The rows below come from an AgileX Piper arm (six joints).
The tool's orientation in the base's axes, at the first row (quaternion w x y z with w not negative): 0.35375 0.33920 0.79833 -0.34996
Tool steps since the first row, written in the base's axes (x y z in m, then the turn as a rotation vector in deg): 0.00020 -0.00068 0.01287 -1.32 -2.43 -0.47; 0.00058 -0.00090 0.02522 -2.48 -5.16 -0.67; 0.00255 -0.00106 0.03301 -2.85 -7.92 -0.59; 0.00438 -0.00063 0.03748 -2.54 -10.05 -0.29
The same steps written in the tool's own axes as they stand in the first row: -0.01063 -0.00430 -0.00589 0.35 -2.17 1.75; -0.02080 -0.00805 -0.01182 0.31 -4.45 3.65; -0.02812 -0.00907 -0.01498 -0.37 -6.22 5.69; -0.03253 -0.00882 -0.01698 -1.40 -7.19 7.34
